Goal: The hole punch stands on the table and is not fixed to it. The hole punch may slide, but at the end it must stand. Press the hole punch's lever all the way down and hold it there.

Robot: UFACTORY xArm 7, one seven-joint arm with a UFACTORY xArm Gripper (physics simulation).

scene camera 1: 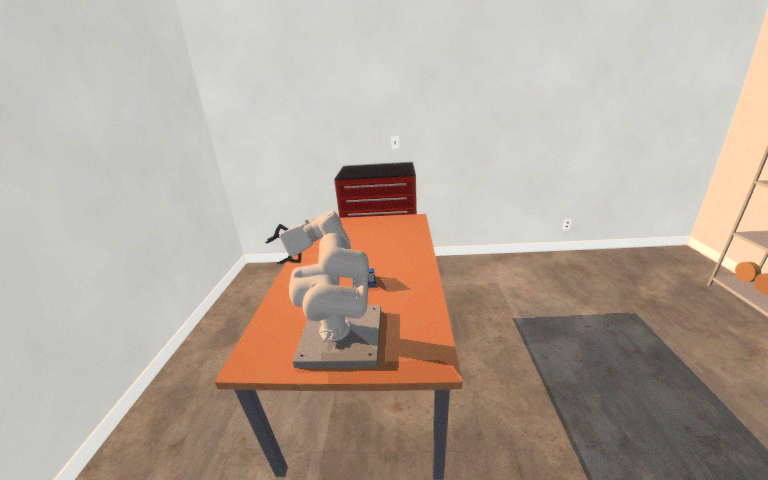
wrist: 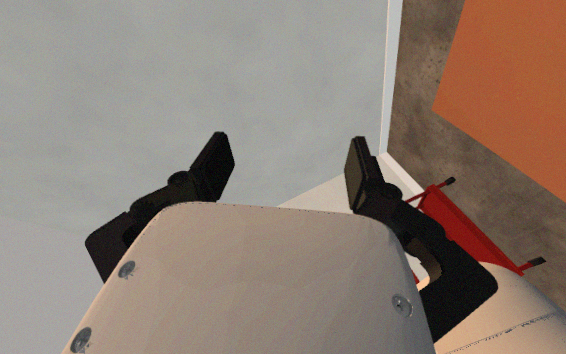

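Seen in the pictures: gripper, between the fingertips: point(scene camera 1: 272, 252) point(wrist: 287, 150); arm's base, origin of its link: point(scene camera 1: 335, 330).
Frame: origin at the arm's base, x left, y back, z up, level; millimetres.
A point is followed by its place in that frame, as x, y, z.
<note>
The blue hole punch point(scene camera 1: 372, 277) @(-85, -396, 0) stands on the orange table point(scene camera 1: 396, 243) @(-157, -848, -36) point(wrist: 515, 85) @(278, 130, -36), just beyond the arm's base and partly hidden behind the arm in the scene view. It is too small there to tell how its lever stands. The hole punch does not show in the wrist view. My gripper point(scene camera 1: 271, 252) @(227, -56, 326) point(wrist: 287, 150) @(227, -56, 326) is open and empty, its black fingers wide apart. It is raised past the table's left edge, well to the left of the hole punch, and points toward the left wall.
The arm's grey base plate point(scene camera 1: 363, 345) @(-134, 74, 0) sits at the table's near end. A red drawer cabinet point(scene camera 1: 376, 191) stands beyond the far end. The left wall point(scene camera 1: 113, 186) point(wrist: 175, 75) faces my fingers. A dark mat point(scene camera 1: 628, 384) lies on the floor at right, and a shelf unit point(scene camera 1: 737, 232) stands farther right.
</note>
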